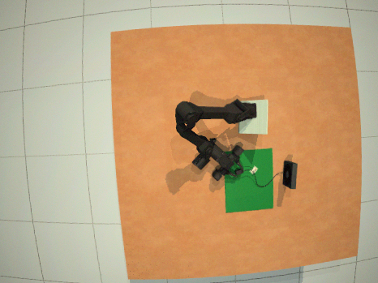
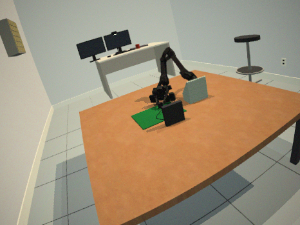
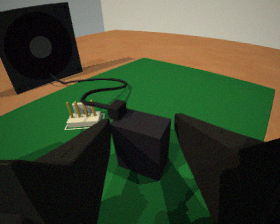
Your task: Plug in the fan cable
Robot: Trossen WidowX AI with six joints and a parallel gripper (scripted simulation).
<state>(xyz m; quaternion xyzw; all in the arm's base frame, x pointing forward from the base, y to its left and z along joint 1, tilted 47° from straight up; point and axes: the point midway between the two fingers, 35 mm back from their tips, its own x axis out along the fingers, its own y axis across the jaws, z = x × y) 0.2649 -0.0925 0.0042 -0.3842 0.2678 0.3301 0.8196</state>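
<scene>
The dark fan plug is 1 cm behind my gripper tip and 1 cm below it. From my gripper tip the other things lie so: green board: 4 cm ahead, 5 cm to the left, 5 cm below; then pale fan header: 1 cm behind, 7 cm to the left, 4 cm below; then black fan: 1 cm ahead, 23 cm to the left, 2 cm above.
</scene>
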